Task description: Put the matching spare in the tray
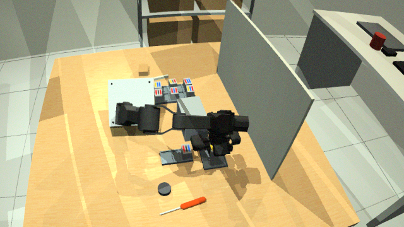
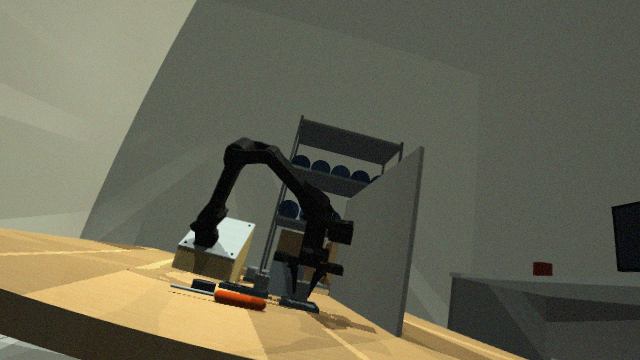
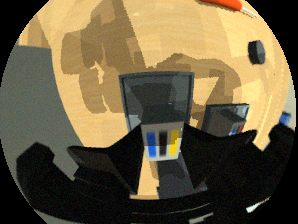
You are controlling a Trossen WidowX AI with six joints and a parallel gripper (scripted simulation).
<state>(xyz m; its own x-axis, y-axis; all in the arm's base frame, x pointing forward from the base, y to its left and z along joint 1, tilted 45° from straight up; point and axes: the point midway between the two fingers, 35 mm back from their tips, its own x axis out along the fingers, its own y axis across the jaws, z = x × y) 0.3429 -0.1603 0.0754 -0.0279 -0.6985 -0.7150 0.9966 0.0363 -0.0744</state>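
My gripper tip is 2 cm below the spare part. The rest, counted from my gripper tip: dark plate (15 cm behind, 1 cm to the left, 2 cm below); dark grey tray (2 cm below); red-and-blue spare (11 cm behind, 1 cm to the left, 2 cm above).
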